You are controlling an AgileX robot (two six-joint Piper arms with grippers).
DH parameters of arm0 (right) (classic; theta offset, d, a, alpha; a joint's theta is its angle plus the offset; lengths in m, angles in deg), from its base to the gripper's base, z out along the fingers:
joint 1: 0 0.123 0 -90
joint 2: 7.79 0 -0.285 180
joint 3: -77.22 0 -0.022 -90
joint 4: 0 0.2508 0 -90
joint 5: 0 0 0.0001 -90
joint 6: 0 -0.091 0 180
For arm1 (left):
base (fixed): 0 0 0 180
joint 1: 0 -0.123 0 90
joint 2: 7.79 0 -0.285 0
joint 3: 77.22 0 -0.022 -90
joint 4: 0 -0.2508 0 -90
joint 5: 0 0 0.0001 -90
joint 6: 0 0.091 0 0
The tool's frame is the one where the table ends.
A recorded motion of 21 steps. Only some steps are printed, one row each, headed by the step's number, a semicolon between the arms.
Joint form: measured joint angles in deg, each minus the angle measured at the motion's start. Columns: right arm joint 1, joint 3, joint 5, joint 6, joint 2, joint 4; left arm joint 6, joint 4, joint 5, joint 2, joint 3, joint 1.
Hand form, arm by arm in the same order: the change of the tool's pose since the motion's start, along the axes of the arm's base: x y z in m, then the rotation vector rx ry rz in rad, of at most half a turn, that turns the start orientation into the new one. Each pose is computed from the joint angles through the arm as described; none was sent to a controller.
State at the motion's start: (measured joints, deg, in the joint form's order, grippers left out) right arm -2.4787 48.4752 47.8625 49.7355 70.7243 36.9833; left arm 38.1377 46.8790 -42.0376 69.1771 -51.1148 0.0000
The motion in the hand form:
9: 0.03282 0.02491 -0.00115 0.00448 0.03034 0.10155; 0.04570 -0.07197 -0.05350 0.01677 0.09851 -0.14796
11: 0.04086 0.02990 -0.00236 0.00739 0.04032 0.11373; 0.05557 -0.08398 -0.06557 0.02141 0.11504 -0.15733
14: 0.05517 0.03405 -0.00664 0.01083 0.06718 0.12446; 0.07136 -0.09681 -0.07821 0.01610 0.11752 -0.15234
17: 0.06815 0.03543 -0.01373 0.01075 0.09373 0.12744; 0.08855 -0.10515 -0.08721 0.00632 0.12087 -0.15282
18: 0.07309 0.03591 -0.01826 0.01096 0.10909 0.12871; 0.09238 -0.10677 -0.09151 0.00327 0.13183 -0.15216
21: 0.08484 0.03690 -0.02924 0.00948 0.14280 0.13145; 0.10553 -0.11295 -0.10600 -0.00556 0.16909 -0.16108
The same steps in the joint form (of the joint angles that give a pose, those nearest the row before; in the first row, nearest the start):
9: 5.55 6.97 0.59 -0.04 8.21 0.15; 2.00 3.59 9.41 16.47 -3.61 15.06
11: 6.48 8.64 0.70 -0.41 10.20 0.14; 2.57 4.64 11.17 20.11 -4.93 16.91
14: 7.03 11.44 1.39 -0.87 13.77 0.04; 4.30 7.31 13.64 24.78 -7.36 18.44
17: 7.07 13.58 1.75 -0.99 17.09 -0.06; 6.04 9.53 14.20 29.13 -10.67 18.79
18: 7.07 14.24 1.89 -0.99 18.52 -0.06; 6.18 9.96 14.09 30.36 -11.33 18.79
21: 7.07 15.90 2.13 -0.99 21.91 -0.16; 6.69 11.03 13.09 34.66 -14.04 18.79

